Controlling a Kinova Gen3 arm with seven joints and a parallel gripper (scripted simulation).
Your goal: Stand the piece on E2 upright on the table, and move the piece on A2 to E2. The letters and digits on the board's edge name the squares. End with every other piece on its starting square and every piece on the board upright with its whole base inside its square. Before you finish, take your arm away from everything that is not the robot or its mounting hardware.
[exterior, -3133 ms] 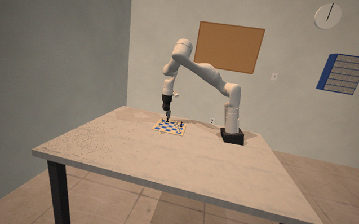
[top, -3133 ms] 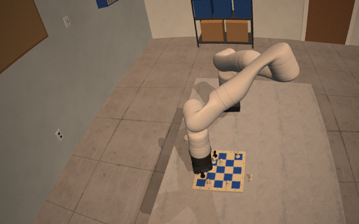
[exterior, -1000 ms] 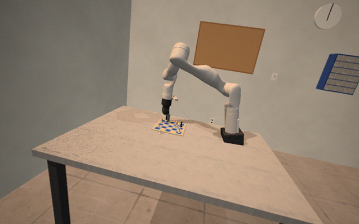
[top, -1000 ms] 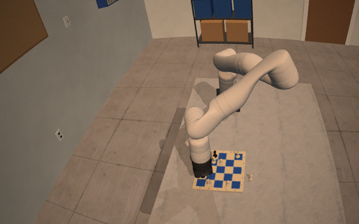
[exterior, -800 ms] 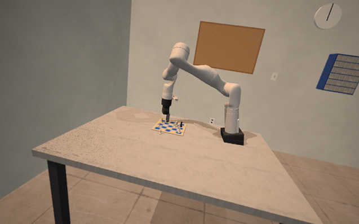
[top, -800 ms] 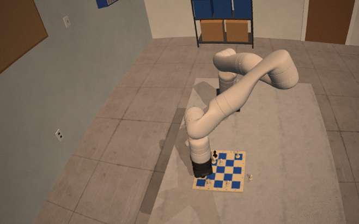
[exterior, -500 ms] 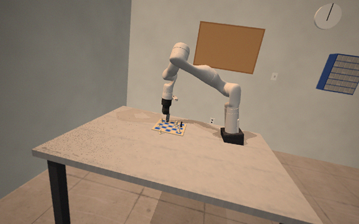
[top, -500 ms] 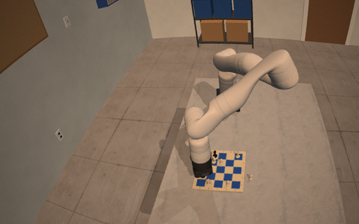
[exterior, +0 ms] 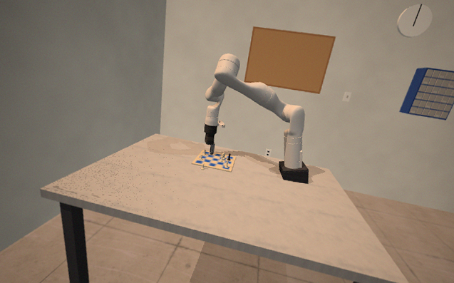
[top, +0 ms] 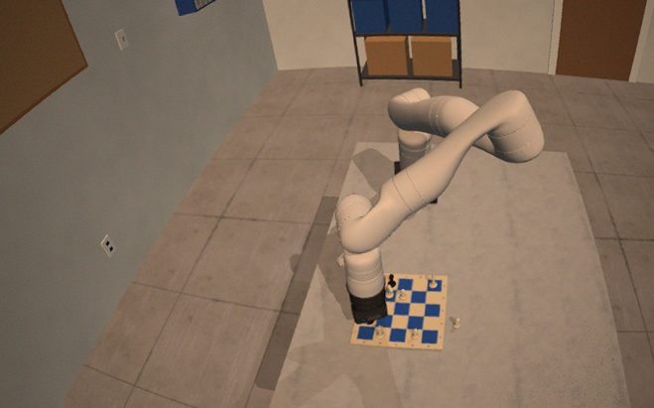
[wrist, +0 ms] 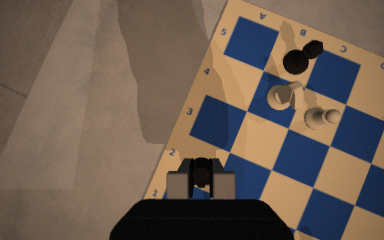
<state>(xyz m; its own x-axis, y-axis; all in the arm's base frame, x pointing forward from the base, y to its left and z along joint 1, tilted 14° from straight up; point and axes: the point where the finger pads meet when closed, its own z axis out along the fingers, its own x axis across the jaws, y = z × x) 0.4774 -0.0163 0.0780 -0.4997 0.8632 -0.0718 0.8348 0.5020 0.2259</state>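
The chessboard lies 7 cm to the left of my hand, 5 cm behind it and 3 cm below it.
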